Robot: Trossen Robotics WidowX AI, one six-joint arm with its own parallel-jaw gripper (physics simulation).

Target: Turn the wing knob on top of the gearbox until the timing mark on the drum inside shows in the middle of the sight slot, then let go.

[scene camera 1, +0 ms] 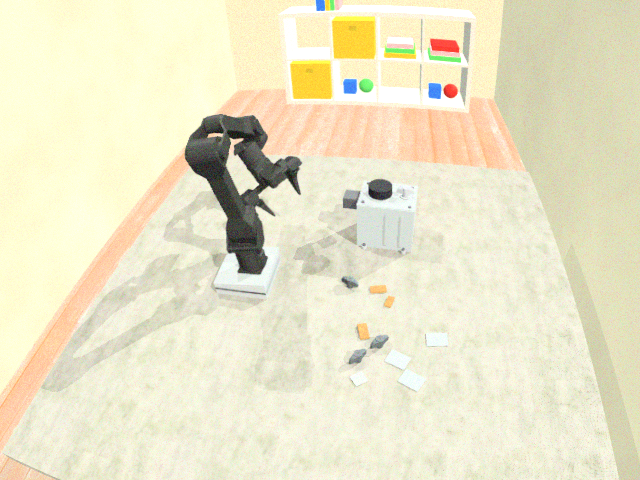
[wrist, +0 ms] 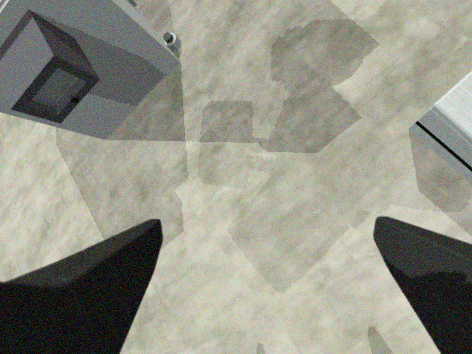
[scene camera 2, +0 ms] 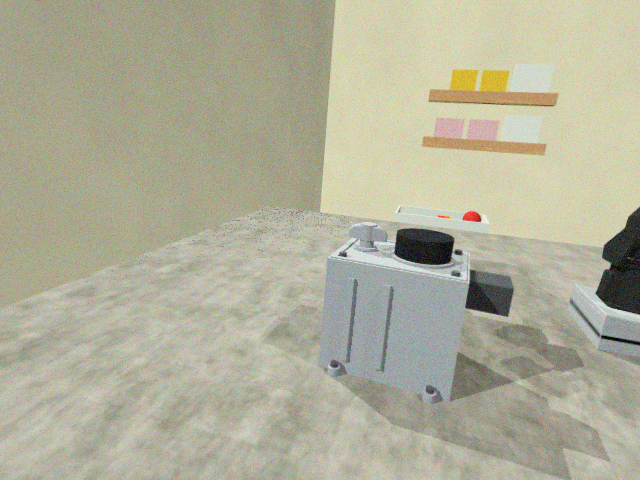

The gripper is open, holding nothing. Further things: a gearbox.
The gripper also shows in the wrist view.
